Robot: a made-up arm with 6 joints.
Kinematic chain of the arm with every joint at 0, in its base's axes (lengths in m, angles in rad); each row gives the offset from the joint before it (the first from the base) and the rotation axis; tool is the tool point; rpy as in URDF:
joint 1: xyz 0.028 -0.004 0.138 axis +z
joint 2: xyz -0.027 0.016 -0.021 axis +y
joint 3: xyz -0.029 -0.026 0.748 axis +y
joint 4: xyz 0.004 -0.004 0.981 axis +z
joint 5: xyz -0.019 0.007 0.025 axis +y
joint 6: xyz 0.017 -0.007 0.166 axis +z
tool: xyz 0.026 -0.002 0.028 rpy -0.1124 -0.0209 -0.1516
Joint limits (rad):
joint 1: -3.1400..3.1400
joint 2: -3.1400..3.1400
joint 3: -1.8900..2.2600
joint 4: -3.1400..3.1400
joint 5: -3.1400..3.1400
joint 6: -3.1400..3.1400
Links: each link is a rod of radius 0.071 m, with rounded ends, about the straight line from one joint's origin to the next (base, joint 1, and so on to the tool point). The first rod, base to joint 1, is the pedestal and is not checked.
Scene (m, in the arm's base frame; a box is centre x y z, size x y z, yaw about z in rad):
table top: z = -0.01
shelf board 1: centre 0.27 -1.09 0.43 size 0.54 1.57 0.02 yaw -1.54
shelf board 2: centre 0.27 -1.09 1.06 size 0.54 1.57 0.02 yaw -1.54
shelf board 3: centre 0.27 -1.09 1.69 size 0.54 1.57 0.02 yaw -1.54
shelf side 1: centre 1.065 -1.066 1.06 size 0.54 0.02 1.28 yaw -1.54
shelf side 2: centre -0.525 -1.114 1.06 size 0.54 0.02 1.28 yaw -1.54
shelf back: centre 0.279 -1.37 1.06 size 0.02 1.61 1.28 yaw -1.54
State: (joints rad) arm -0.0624 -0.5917 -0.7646 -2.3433 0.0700 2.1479
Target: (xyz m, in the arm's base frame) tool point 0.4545 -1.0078 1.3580
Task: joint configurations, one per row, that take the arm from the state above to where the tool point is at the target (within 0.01 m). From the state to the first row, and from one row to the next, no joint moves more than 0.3 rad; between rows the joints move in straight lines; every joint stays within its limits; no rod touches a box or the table.
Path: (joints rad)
1: 0.2183 -0.3765 -0.8221 -2.3867 0.1449 2.1536
2: 0.4990 -0.1612 -0.8796 -2.4301 0.2198 2.1593
3: 0.7797 0.0540 -0.9371 -2.4734 0.2947 2.1649
4: 1.0604 0.2693 -0.9946 -2.5168 0.3696 2.1706
5: 1.3411 0.4845 -1.0522 -2.5602 0.4445 2.1763
6: 1.5775 0.4932 -1.2079 -2.4825 0.5129 2.1407
7: 1.8140 0.5019 -1.3637 -2.4048 0.5813 2.1051
8: 2.0505 0.5106 -1.5195 -2.3271 0.6496 2.0695
9: 1.9724 0.2799 -1.3415 -2.3180 0.5621 2.0793
10: 1.8943 0.0493 -1.1635 -2.3088 0.4745 2.0891

